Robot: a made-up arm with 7 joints.
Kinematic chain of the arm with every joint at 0, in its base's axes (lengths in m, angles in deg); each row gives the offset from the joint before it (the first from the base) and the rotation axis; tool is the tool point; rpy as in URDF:
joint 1: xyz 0 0 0.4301 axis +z
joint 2: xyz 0 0 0 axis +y
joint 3: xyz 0 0 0.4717 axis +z
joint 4: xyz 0.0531 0 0 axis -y
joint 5: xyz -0.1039 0 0.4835 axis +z
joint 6: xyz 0 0 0 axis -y
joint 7: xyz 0.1 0 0 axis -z
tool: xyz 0 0 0 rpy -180 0 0
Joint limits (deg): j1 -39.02..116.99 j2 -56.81..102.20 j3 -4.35..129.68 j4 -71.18..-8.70 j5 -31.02..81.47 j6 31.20..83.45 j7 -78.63..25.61
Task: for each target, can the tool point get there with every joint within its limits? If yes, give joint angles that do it. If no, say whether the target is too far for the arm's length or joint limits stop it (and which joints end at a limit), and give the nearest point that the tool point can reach.
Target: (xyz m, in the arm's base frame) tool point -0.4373 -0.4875 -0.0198
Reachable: no: joint limits stop it (at a limit: joint 2, joint 3, joint 4, joint 6) | nearest point -0.5814 -0.6481 0.4758 | short by 0.540 m
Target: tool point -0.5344 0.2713 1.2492
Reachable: yes | joints 9.24 -35.81 68.84 -39.52 50.29 52.65 -0.31
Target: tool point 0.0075 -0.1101 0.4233
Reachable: no: joint limits stop it (at a limit: joint 1, joint 2, joint 3, joint 4, joint 6) | nearest point -0.0380 -0.8598 0.4942 | short by 0.754 m
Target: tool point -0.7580 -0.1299 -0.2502
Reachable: no: joint limits stop it (at a limit: joint 1, joint 2, joint 4) | nearest point -0.6415 0.3191 -0.0611 | short by 0.501 m
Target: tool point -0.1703 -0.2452 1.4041
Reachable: yes | joints 100.12 -32.16 30.06 -43.39 19.09 67.74 -18.83
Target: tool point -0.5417 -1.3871 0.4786
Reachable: no: too far | nearest point -0.3537 -0.9057 0.6100 | short by 0.533 m
